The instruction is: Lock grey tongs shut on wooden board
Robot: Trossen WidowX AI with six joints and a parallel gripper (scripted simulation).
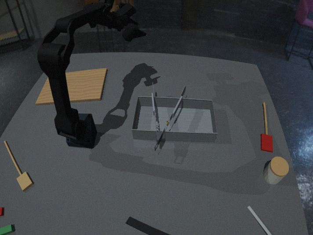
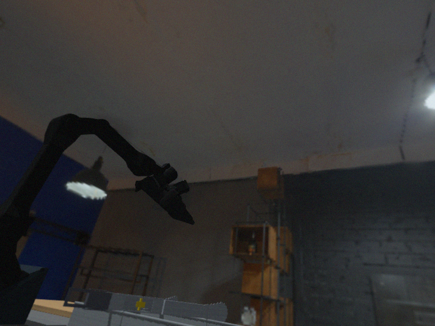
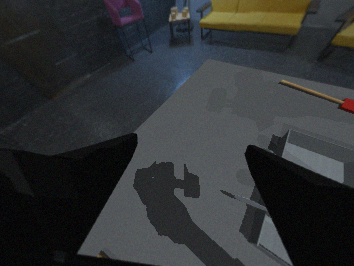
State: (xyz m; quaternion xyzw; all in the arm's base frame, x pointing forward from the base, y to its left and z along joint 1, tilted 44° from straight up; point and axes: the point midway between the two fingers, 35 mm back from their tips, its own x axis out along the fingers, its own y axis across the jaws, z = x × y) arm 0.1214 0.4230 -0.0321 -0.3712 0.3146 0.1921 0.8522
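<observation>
The grey roasting tin lies 17 cm ahead of my gripper tip, 21 cm to the right of it and 27 cm below it. The rest, counted from my gripper tip: red spatula 57 cm ahead, 19 cm to the right, 29 cm below; wooden board 37 cm behind, 5 cm to the right, 29 cm below; lidded jar 57 cm ahead, 41 cm to the right, 26 cm below.
</observation>
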